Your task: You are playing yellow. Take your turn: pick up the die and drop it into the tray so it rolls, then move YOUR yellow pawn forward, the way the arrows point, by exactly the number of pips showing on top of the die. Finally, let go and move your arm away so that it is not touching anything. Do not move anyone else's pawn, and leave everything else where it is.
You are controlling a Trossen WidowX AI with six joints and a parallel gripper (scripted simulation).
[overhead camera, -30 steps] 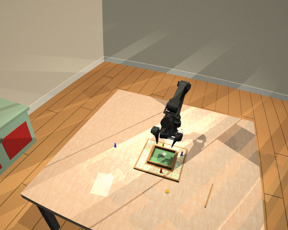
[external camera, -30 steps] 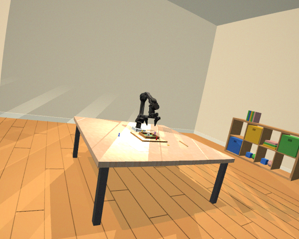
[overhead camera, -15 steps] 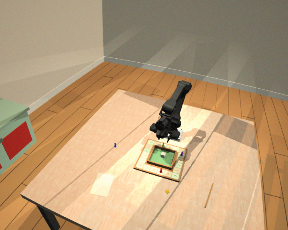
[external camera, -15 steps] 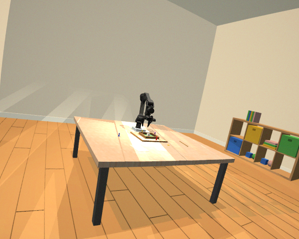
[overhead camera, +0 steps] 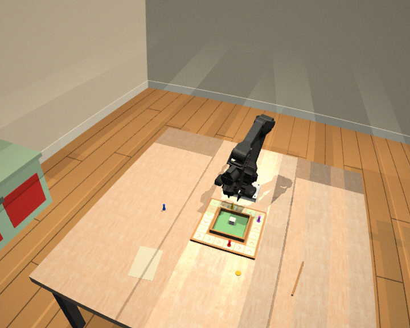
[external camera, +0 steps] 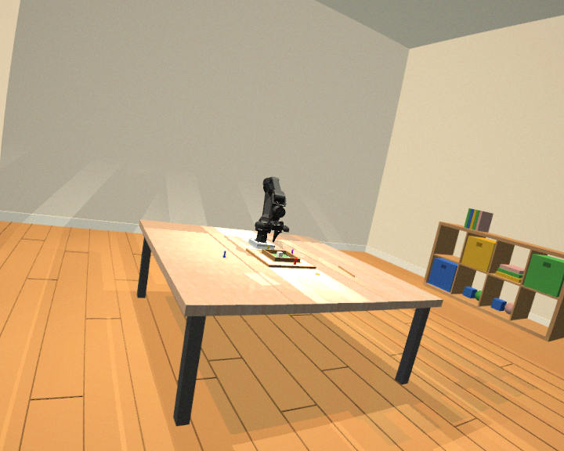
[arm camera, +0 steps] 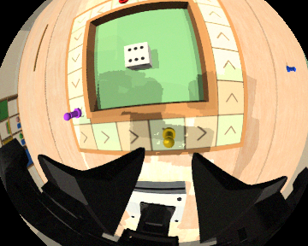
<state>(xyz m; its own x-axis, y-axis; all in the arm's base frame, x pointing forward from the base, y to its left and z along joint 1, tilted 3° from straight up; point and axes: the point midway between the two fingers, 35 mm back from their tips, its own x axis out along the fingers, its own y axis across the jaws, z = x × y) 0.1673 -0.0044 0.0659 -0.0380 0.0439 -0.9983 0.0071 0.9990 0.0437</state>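
Now: the yellow pawn 40 mm below my gripper tip. Also, from my gripper tip: white die: 90 mm ahead, 40 mm to the left, 40 mm below; purple pawn: 10 mm ahead, 140 mm to the left, 40 mm below; green tray: 100 mm ahead, 40 mm to the left, 60 mm below.
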